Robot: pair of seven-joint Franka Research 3 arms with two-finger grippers.
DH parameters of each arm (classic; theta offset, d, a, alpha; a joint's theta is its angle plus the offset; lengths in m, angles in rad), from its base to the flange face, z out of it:
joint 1: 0 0.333 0 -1.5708
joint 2: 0 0 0 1.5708
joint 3: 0 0.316 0.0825 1.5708
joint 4: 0 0 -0.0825 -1.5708
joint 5: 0 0.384 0 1.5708
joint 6: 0 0 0.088 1.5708
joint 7: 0 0.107 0 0
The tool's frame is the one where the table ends.
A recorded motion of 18 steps. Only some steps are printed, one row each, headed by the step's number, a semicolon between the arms.
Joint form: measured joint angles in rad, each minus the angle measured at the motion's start. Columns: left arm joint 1, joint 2, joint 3, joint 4, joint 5, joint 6, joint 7; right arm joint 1, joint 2, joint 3, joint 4, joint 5, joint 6, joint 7.
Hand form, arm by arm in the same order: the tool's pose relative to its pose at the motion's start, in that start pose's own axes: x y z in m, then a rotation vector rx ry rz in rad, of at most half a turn. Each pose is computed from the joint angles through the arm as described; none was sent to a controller.
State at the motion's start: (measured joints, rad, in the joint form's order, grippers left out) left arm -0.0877 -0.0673 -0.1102 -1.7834 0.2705 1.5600 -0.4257; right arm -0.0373 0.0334 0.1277 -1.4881 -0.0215 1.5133 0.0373
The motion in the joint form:
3: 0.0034 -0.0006 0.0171 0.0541 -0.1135 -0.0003 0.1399; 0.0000 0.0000 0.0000 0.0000 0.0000 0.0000 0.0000
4: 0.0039 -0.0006 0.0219 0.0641 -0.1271 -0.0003 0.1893; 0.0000 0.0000 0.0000 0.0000 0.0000 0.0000 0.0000
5: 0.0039 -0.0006 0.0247 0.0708 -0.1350 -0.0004 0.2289; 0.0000 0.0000 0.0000 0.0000 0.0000 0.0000 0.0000
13: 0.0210 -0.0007 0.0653 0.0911 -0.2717 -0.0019 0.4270; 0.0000 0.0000 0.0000 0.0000 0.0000 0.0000 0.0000
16: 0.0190 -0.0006 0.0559 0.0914 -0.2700 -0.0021 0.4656; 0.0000 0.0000 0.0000 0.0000 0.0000 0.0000 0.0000
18: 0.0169 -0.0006 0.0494 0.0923 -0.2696 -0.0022 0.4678; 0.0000 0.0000 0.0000 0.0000 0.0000 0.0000 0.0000
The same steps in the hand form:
3: 0.0019 -0.0050 -0.0225 -0.1270 0.0050 0.1096; 0.0000 0.0000 0.0000 0.0000 0.0000 0.0000
4: 0.0028 -0.0074 -0.0264 -0.1435 0.0118 0.1522; 0.0000 0.0000 0.0000 0.0000 0.0000 0.0000
5: 0.0033 -0.0088 -0.0291 -0.1532 0.0179 0.1879; 0.0000 0.0000 0.0000 0.0000 0.0000 0.0000
13: 0.0092 -0.0260 -0.0325 -0.2966 0.0160 0.3300; 0.0000 0.0000 0.0000 0.0000 0.0000 0.0000
16: 0.0073 -0.0206 -0.0343 -0.2935 0.0238 0.3795; 0.0000 0.0000 0.0000 0.0000 0.0000 0.0000
18: 0.0057 -0.0165 -0.0360 -0.2921 0.0264 0.3900; 0.0000 0.0000 0.0000 0.0000 0.0000 0.0000

